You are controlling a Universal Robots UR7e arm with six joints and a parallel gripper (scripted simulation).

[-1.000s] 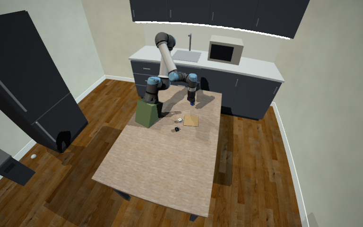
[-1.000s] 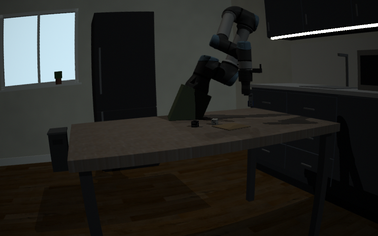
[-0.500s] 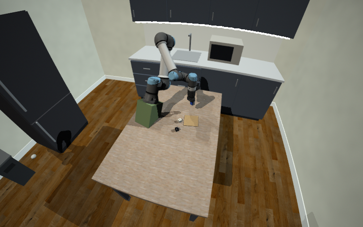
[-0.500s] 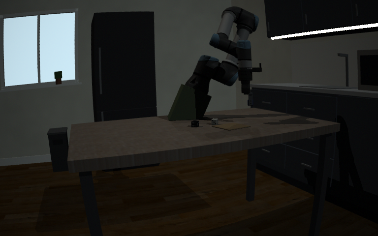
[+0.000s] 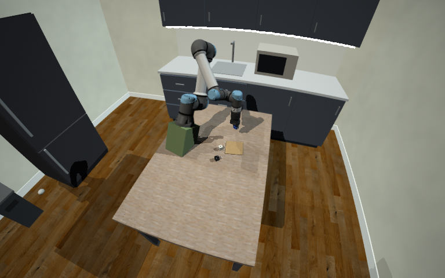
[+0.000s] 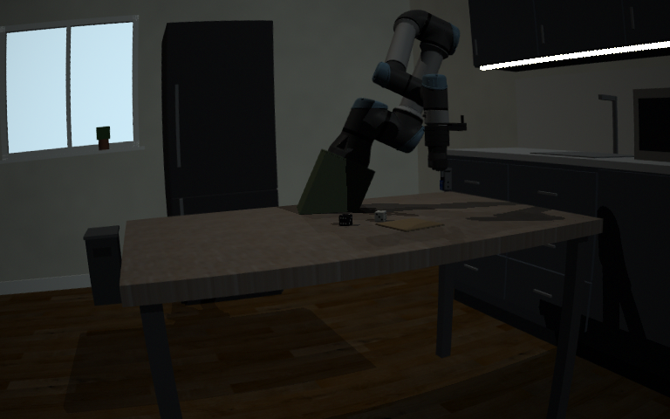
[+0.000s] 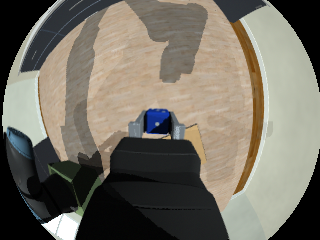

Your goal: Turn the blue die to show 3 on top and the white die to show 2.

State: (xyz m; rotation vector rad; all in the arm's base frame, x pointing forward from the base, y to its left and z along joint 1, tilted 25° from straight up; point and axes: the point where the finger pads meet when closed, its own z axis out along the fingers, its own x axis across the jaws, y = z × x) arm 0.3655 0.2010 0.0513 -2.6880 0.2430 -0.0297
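Right now the tan mat is 4 cm ahead of my hand, 14 cm to the right of it and 11 cm below it. Round my hand: black die 4 cm behind, 31 cm to the right, 9 cm below; then white die 6 cm behind, 19 cm to the right, 9 cm below; then blue die 1 cm below.
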